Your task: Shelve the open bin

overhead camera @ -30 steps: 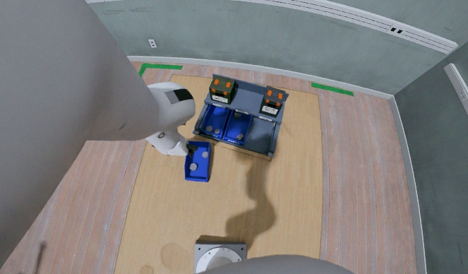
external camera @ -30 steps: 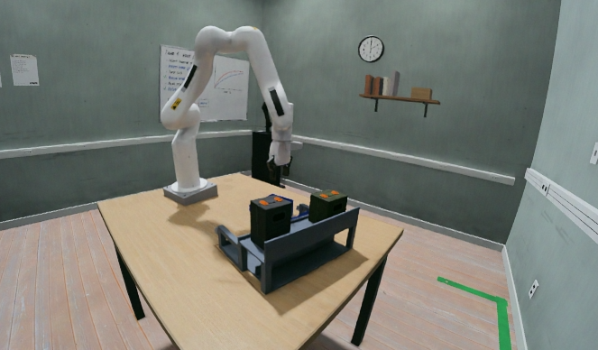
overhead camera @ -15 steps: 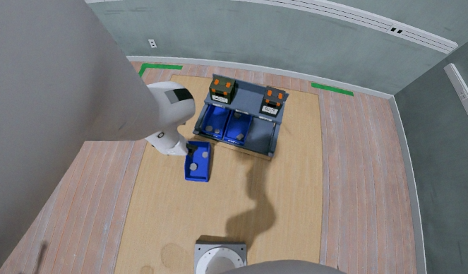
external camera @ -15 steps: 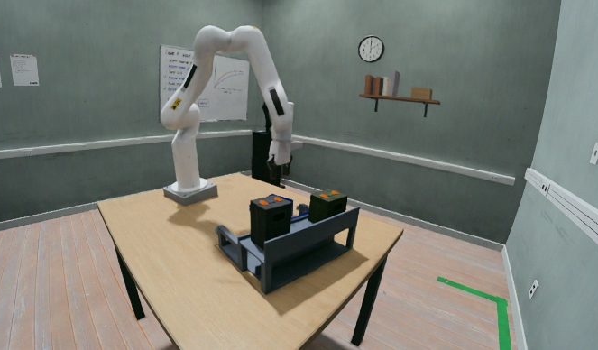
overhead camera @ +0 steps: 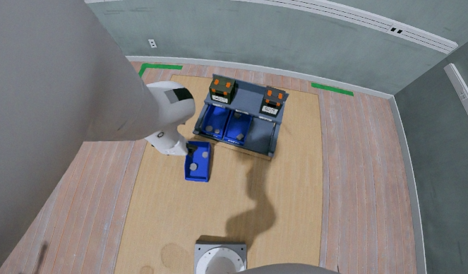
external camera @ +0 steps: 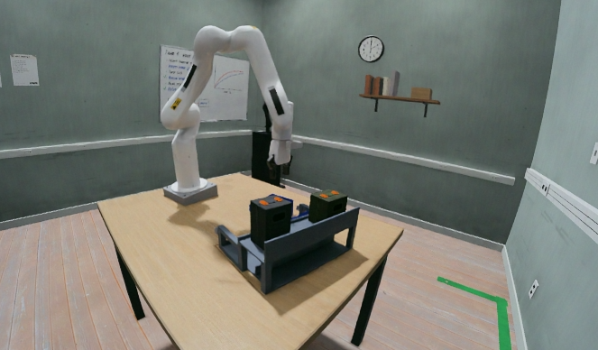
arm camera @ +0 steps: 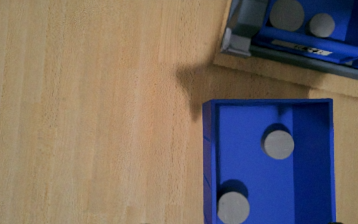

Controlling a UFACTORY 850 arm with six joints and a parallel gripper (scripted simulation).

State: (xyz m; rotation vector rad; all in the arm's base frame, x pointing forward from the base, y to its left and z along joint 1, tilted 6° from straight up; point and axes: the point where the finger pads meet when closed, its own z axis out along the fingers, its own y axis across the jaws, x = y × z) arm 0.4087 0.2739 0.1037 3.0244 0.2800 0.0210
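Right now the blue bin is 14 cm below my hand, 5 cm to the right of it and 1 cm ahead of it. Round my hand: shelf: 26 cm ahead, 19 cm to the right, 11 cm below; grey cylinder part: 16 cm below, 7 cm to the right, 5 cm ahead.
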